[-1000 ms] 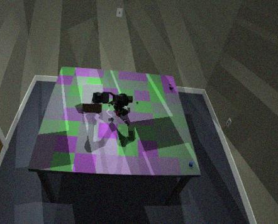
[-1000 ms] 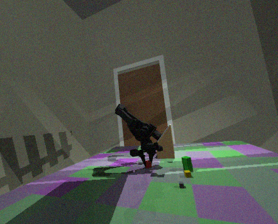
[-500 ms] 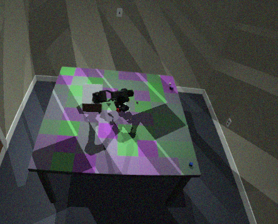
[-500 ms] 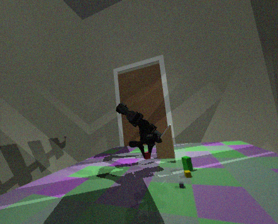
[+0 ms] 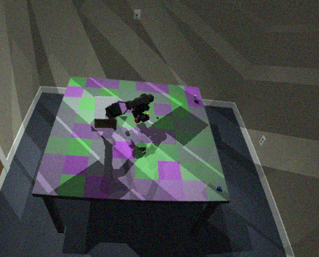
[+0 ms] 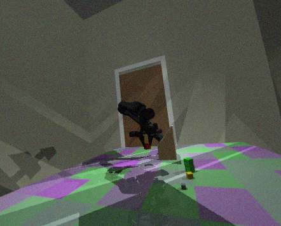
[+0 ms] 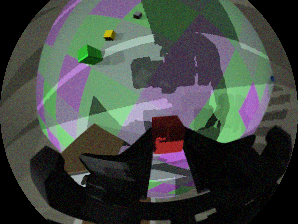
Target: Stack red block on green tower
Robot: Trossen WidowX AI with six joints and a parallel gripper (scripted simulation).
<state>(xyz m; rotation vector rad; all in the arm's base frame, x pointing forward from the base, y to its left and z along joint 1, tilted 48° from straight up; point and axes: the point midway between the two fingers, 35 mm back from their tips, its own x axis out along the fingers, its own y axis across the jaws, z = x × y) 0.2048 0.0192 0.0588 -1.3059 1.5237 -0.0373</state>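
Right now the yellow block is 70 mm ahead of my gripper tip, 210 mm to the left of it and 110 mm below it. Also, from my gripper tip: dark block 160 mm ahead, 200 mm to the left, 110 mm below; then blue block 620 mm ahead, 440 mm to the right, 110 mm below; then red block 10 mm above.
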